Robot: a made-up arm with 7 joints. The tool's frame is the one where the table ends. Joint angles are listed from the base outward.
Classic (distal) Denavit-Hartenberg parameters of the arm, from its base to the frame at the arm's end. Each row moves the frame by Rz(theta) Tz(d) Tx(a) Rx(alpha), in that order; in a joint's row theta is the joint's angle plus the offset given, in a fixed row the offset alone. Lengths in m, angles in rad.
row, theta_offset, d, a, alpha
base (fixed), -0.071, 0, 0, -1.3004
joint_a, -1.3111, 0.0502, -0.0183, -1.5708
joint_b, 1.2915, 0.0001, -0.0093, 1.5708
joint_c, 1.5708, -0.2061, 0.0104, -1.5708
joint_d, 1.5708, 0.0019, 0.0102, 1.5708
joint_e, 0, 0.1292, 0, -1.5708
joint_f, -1.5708, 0, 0.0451, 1.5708
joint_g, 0, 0, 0, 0
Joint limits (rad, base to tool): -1.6..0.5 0..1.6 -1.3..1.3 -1.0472..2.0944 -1.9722..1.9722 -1.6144..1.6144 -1.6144..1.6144
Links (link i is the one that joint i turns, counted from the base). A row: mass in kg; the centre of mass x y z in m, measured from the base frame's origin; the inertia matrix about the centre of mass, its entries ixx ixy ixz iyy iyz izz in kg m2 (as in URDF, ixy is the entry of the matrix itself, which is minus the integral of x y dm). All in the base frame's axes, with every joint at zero. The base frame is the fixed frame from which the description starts. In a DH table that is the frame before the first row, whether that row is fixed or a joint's. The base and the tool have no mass.
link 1: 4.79; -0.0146 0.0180 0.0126; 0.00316 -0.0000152 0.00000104 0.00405 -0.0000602 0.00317
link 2: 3.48; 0.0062 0.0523 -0.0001; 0.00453 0 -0.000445 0.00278 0 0.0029
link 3: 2.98; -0.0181 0.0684 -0.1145; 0.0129 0 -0.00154 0.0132 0 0.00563
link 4: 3.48; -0.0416 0.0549 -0.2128; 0.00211 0 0 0.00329 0 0.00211
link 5: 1.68; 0.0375 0.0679 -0.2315; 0.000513 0 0.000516 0.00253 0 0.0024
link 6: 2.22; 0.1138 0.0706 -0.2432; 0.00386 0 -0.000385 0.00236 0 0.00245
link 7: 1.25; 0.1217 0.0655 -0.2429; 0.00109 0 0.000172 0.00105 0 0.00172
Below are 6 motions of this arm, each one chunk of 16 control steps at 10 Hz.
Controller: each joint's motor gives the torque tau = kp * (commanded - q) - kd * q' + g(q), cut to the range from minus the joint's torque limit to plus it. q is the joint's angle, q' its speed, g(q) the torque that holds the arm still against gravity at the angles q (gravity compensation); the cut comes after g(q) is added. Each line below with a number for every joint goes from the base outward.
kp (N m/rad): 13 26 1.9 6.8 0.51 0.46 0.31
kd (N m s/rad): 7.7 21 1.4 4.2 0.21 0.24 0.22
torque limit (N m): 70 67 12 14 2.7 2.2 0.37
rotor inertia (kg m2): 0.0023 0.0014 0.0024 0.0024 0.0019 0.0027 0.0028
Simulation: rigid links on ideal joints. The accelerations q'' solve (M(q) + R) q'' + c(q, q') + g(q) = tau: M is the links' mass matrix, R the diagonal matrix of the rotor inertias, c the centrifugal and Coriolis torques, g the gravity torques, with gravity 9.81 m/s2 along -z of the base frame. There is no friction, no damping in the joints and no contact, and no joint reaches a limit. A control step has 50 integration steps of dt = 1/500 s. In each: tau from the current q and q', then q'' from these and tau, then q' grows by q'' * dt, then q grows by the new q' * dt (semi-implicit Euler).
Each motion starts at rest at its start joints. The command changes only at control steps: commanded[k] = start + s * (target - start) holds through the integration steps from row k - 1 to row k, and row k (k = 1, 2, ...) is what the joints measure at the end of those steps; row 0 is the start. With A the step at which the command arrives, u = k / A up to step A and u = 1 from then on. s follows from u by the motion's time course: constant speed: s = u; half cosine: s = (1 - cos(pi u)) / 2; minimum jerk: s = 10 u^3 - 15 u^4 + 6 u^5; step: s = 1 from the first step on.
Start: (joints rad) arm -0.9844 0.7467 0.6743 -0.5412 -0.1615 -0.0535 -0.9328
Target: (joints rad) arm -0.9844 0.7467 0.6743 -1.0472 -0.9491 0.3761 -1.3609
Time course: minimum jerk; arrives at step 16
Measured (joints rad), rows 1 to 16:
1: -0.9844 0.7467 0.6743 -0.5413 -0.1618 -0.0533 -0.9329
2: -0.9844 0.7467 0.6743 -0.5424 -0.1640 -0.0518 -0.9337
3: -0.9843 0.7467 0.6742 -0.5456 -0.1706 -0.0476 -0.9360
4: -0.9842 0.7466 0.6740 -0.5522 -0.1847 -0.0394 -0.9409
5: -0.9841 0.7465 0.6739 -0.5635 -0.2083 -0.0264 -0.9493
6: -0.9840 0.7465 0.6739 -0.5802 -0.2431 -0.0081 -0.9618
7: -0.9839 0.7464 0.6740 -0.6025 -0.2890 0.0154 -0.9787
8: -0.9839 0.7464 0.6744 -0.6304 -0.3453 0.0434 -0.9999
9: -0.9839 0.7464 0.6749 -0.6629 -0.4098 0.0748 -1.0248
10: -0.9840 0.7465 0.6756 -0.6990 -0.4797 0.1084 -1.0528
11: -0.9841 0.7465 0.6762 -0.7370 -0.5513 0.1426 -1.0826
12: -0.9843 0.7466 0.6766 -0.7755 -0.6210 0.1758 -1.1132
13: -0.9844 0.7467 0.6768 -0.8126 -0.6854 0.2067 -1.1432
14: -0.9845 0.7467 0.6765 -0.8469 -0.7418 0.2343 -1.1714
15: -0.9846 0.7468 0.6760 -0.8773 -0.7885 0.2578 -1.1969
16: -0.9847 0.7468 0.6754 -0.9035 -0.8254 0.2775 -1.2194

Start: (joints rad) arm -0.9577 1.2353 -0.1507 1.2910 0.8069 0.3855 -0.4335
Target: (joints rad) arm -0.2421 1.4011 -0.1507 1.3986 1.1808 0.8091 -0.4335
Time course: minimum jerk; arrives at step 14
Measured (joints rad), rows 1 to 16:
1: -0.9575 1.2354 -0.1507 1.2909 0.8071 0.3855 -0.4335
2: -0.9556 1.2357 -0.1505 1.2906 0.8084 0.3855 -0.4336
3: -0.9500 1.2368 -0.1502 1.2901 0.8125 0.3864 -0.4338
4: -0.9379 1.2392 -0.1498 1.2898 0.8213 0.3898 -0.4341
5: -0.9171 1.2430 -0.1495 1.2904 0.8360 0.3978 -0.4345
6: -0.8863 1.2487 -0.1493 1.2924 0.8573 0.4119 -0.4348
7: -0.8453 1.2560 -0.1494 1.2965 0.8850 0.4331 -0.4351
8: -0.7952 1.2649 -0.1500 1.3027 0.9180 0.4612 -0.4354
9: -0.7382 1.2750 -0.1510 1.3111 0.9544 0.4952 -0.4355
10: -0.6773 1.2858 -0.1523 1.3213 0.9918 0.5332 -0.4353
11: -0.6161 1.2970 -0.1535 1.3326 1.0276 0.5729 -0.4350
12: -0.5582 1.3079 -0.1546 1.3442 1.0594 0.6119 -0.4345
13: -0.5065 1.3182 -0.1553 1.3552 1.0858 0.6480 -0.4338
14: -0.4623 1.3277 -0.1556 1.3649 1.1063 0.6797 -0.4331
15: -0.4255 1.3362 -0.1555 1.3728 1.1219 0.7063 -0.4326
16: -0.3949 1.3439 -0.1551 1.3791 1.1340 0.7280 -0.4322

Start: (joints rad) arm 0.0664 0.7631 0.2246 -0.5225 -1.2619 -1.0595 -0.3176
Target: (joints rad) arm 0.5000 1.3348 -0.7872 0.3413 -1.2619 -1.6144 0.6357
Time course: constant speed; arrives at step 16
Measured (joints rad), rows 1 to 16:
1: 0.0691 0.7672 0.2182 -0.5157 -1.2572 -1.0650 -0.3110
2: 0.0756 0.7752 0.2049 -0.5018 -1.2527 -1.0754 -0.2975
3: 0.0854 0.7863 0.1851 -0.4818 -1.2498 -1.0899 -0.2778
4: 0.0981 0.8003 0.1595 -0.4565 -1.2486 -1.1076 -0.2526
5: 0.1130 0.8169 0.1287 -0.4267 -1.2485 -1.1277 -0.2227
6: 0.1299 0.8356 0.0935 -0.3932 -1.2493 -1.1499 -0.1888
7: 0.1484 0.8563 0.0543 -0.3565 -1.2505 -1.1736 -0.1513
8: 0.1683 0.8788 0.0117 -0.3171 -1.2520 -1.1987 -0.1108
9: 0.1893 0.9027 -0.0338 -0.2755 -1.2535 -1.2250 -0.0677
10: 0.2113 0.9280 -0.0820 -0.2320 -1.2550 -1.2522 -0.0223
11: 0.2341 0.9545 -0.1324 -0.1868 -1.2564 -1.2803 0.0251
12: 0.2576 0.9819 -0.1848 -0.1403 -1.2576 -1.3092 0.0741
13: 0.2818 1.0103 -0.2390 -0.0927 -1.2586 -1.3387 0.1246
14: 0.3065 1.0395 -0.2946 -0.0441 -1.2595 -1.3690 0.1764
15: 0.3317 1.0693 -0.3515 0.0053 -1.2602 -1.3998 0.2293
16: 0.3573 1.0998 -0.4096 0.0554 -1.2608 -1.4311 0.2830

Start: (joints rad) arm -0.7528 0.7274 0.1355 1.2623 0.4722 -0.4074 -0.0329
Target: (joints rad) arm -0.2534 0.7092 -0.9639 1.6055 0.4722 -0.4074 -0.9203
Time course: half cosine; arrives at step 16
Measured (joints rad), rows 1 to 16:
1: -0.7525 0.7274 0.1344 1.2625 0.4715 -0.4078 -0.0338
2: -0.7512 0.7276 0.1301 1.2635 0.4694 -0.4091 -0.0376
3: -0.7476 0.7277 0.1204 1.2660 0.4660 -0.4116 -0.0460
4: -0.7408 0.7278 0.1037 1.2706 0.4619 -0.4149 -0.0603
5: -0.7300 0.7278 0.0788 1.2780 0.4576 -0.4186 -0.0814
6: -0.7147 0.7276 0.0451 1.2884 0.4538 -0.4221 -0.1098
7: -0.6946 0.7272 0.0025 1.3020 0.4509 -0.4252 -0.1454
8: -0.6701 0.7264 -0.0485 1.3186 0.4492 -0.4273 -0.1878
9: -0.6413 0.7253 -0.1071 1.3380 0.4490 -0.4284 -0.2363
10: -0.6090 0.7239 -0.1720 1.3597 0.4504 -0.4283 -0.2895
11: -0.5740 0.7222 -0.2413 1.3831 0.4535 -0.4269 -0.3461
12: -0.5373 0.7204 -0.3130 1.4076 0.4581 -0.4244 -0.4044
13: -0.5000 0.7186 -0.3850 1.4323 0.4640 -0.4210 -0.4627
14: -0.4632 0.7168 -0.4549 1.4565 0.4711 -0.4170 -0.5191
15: -0.4284 0.7152 -0.5204 1.4793 0.4790 -0.4125 -0.5716
16: -0.3967 0.7138 -0.5794 1.4999 0.4873 -0.4078 -0.6187

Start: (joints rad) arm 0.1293 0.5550 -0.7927 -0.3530 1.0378 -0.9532 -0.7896
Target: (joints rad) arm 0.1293 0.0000 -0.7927 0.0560 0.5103 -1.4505 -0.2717
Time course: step
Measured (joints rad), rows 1 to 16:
1: 0.1302 0.4982 -0.7738 -0.2927 0.9441 -1.0532 -0.7407
2: 0.1293 0.4397 -0.7742 -0.2396 0.8445 -1.1227 -0.6767
3: 0.1290 0.3877 -0.7775 -0.1950 0.7663 -1.1790 -0.6206
4: 0.1290 0.3418 -0.7809 -0.1571 0.7069 -1.2256 -0.5721
5: 0.1291 0.3013 -0.7839 -0.1248 0.6618 -1.2641 -0.5304
6: 0.1292 0.2656 -0.7866 -0.0975 0.6276 -1.2958 -0.4945
7: 0.1292 0.2341 -0.7889 -0.0742 0.6014 -1.3219 -0.4636
8: 0.1293 0.2063 -0.7908 -0.0545 0.5814 -1.3434 -0.4371
9: 0.1294 0.1818 -0.7925 -0.0378 0.5660 -1.3612 -0.4142
10: 0.1294 0.1602 -0.7938 -0.0237 0.5542 -1.3759 -0.3945
11: 0.1294 0.1412 -0.7949 -0.0116 0.5451 -1.3881 -0.3776
12: 0.1294 0.1244 -0.7957 -0.0015 0.5380 -1.3982 -0.3630
13: 0.1294 0.1096 -0.7963 0.0072 0.5325 -1.4065 -0.3504
14: 0.1294 0.0966 -0.7968 0.0145 0.5281 -1.4135 -0.3396
15: 0.1294 0.0851 -0.7970 0.0207 0.5247 -1.4193 -0.3302
16: 0.1294 0.0749 -0.7972 0.0260 0.5220 -1.4241 -0.3222

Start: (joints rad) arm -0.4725 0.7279 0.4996 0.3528 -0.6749 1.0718 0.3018
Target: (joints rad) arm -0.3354 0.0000 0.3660 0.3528 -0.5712 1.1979 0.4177
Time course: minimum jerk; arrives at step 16
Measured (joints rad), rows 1 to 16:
1: -0.4725 0.7278 0.4997 0.3528 -0.6748 1.0717 0.3018
2: -0.4724 0.7267 0.5004 0.3525 -0.6740 1.0708 0.3020
3: -0.4720 0.7233 0.5019 0.3519 -0.6720 1.0688 0.3026
4: -0.4709 0.7161 0.5042 0.3510 -0.6683 1.0657 0.3039
5: -0.4688 0.7037 0.5068 0.3497 -0.6628 1.0621 0.3061
6: -0.4654 0.6849 0.5090 0.3484 -0.6556 1.0589 0.3094
7: -0.4604 0.6593 0.5099 0.3470 -0.6469 1.0573 0.3139
8: -0.4536 0.6269 0.5090 0.3460 -0.6372 1.0582 0.3196
9: -0.4452 0.5882 0.5057 0.3455 -0.6270 1.0624 0.3263
10: -0.4354 0.5445 0.4996 0.3456 -0.6169 1.0703 0.3339
11: -0.4245 0.4973 0.4908 0.3463 -0.6075 1.0818 0.3419
12: -0.4130 0.4486 0.4795 0.3477 -0.5993 1.0967 0.3502
13: -0.4015 0.4003 0.4662 0.3496 -0.5928 1.1139 0.3584
14: -0.3904 0.3543 0.4516 0.3519 -0.5882 1.1324 0.3661
15: -0.3802 0.3120 0.4367 0.3541 -0.5856 1.1509 0.3730
16: -0.3714 0.2743 0.4223 0.3562 -0.5845 1.1679 0.3791

